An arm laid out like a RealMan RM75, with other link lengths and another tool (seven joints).
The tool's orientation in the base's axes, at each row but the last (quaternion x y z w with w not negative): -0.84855, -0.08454, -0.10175, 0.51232; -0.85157, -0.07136, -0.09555, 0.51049; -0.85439, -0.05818, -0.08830, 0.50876; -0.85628, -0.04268, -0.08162, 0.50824; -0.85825, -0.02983, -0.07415, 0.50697; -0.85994, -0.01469, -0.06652, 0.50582; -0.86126, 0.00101, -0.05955, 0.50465
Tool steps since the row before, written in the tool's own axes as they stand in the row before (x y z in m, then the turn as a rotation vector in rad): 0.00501, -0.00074, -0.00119, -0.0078, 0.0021, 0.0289; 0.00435, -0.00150, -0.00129, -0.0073, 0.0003, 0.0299; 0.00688, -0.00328, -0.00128, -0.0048, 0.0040, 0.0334; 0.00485, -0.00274, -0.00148, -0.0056, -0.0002, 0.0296; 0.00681, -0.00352, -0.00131, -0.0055, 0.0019, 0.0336; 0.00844, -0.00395, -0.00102, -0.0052, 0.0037, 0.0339; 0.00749, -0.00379, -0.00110, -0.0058, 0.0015, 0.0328
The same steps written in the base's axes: 0.00455, -0.00052, 0.00247, -0.0045, 0.0244, -0.0169; 0.00378, -0.00033, 0.00290, -0.0043, 0.0261, -0.0157; 0.00599, 0.00050, 0.00486, -0.0009, 0.0274, -0.0200; 0.00420, -0.00003, 0.00395, -0.0027, 0.0261, -0.0148; 0.00615, 0.00040, 0.00474, -0.0019, 0.0286, -0.0185; 0.00789, 0.00068, 0.00501, -0.0014, 0.0280, -0.0201; 0.00710, 0.00044, 0.00459, -0.0023, 0.0281, -0.0178
